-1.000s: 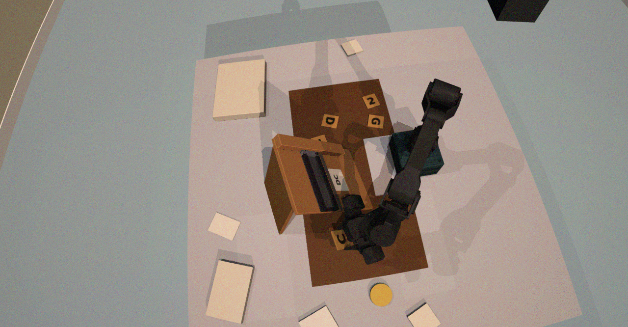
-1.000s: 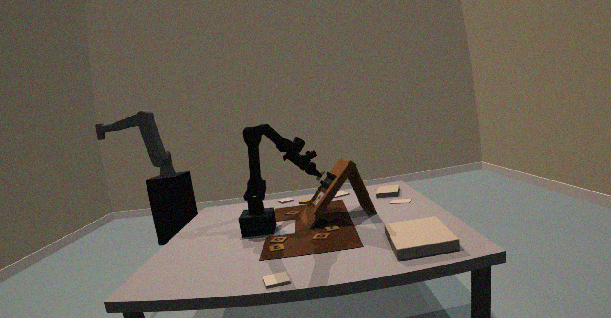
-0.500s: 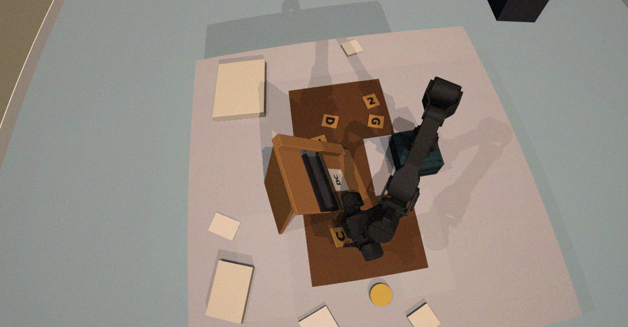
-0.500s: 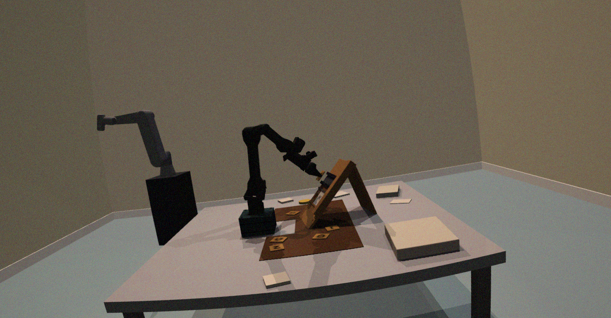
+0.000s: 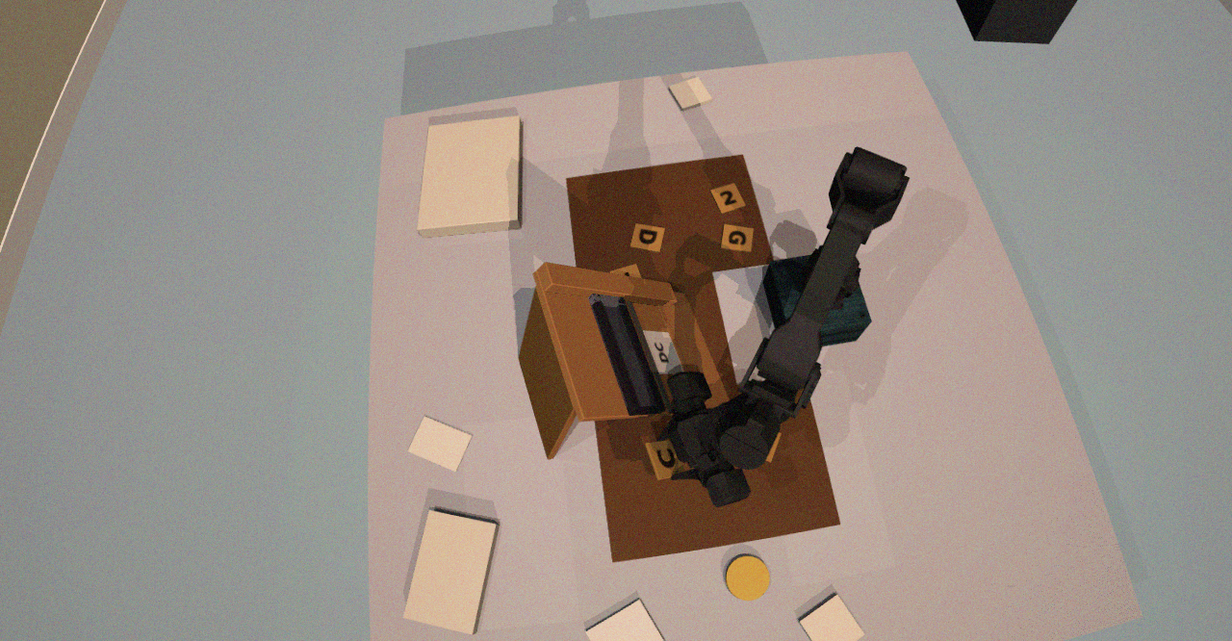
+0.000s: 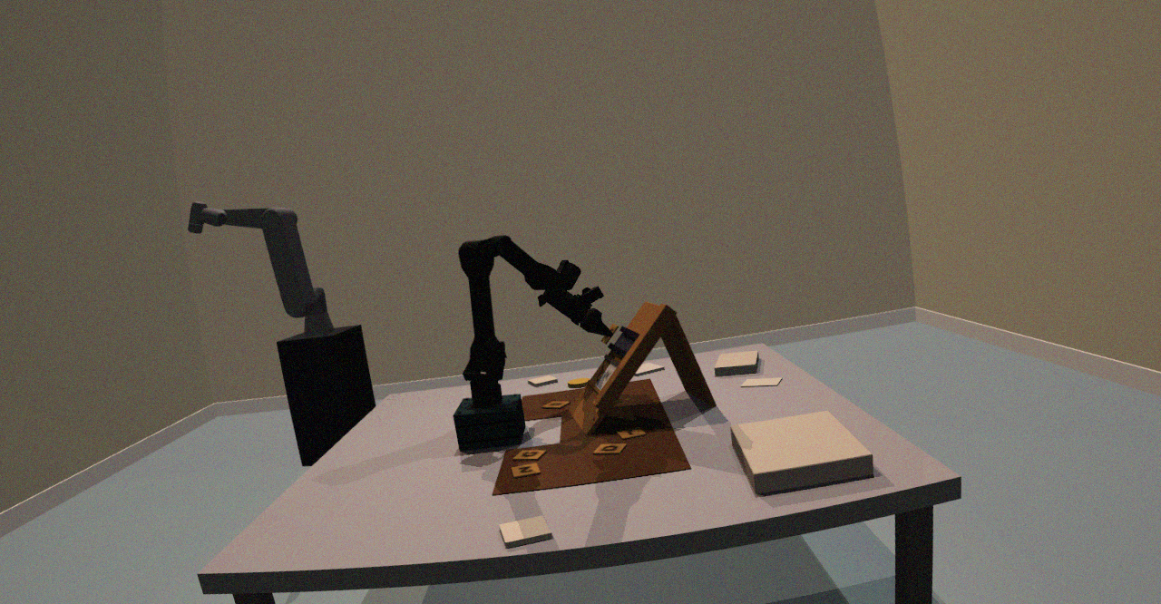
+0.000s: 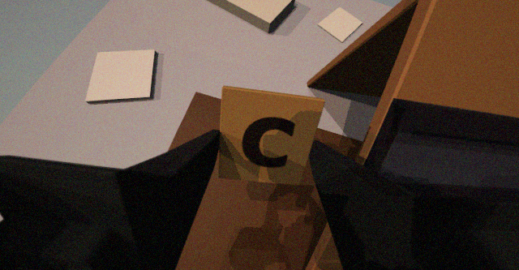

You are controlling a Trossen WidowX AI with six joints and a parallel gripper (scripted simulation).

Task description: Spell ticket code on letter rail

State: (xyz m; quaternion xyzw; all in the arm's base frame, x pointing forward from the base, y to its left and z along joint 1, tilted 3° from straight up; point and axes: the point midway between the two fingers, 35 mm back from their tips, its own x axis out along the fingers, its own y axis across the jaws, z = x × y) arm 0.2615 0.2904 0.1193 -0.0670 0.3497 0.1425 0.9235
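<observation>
The white ticket lies 190 mm to the right of my gripper tip and 70 mm below it. Round my gripper tip: brown mat: 90 mm behind, 270 mm to the right, 170 mm below; cream box: 390 mm ahead, 630 mm to the right, 160 mm below.
</observation>
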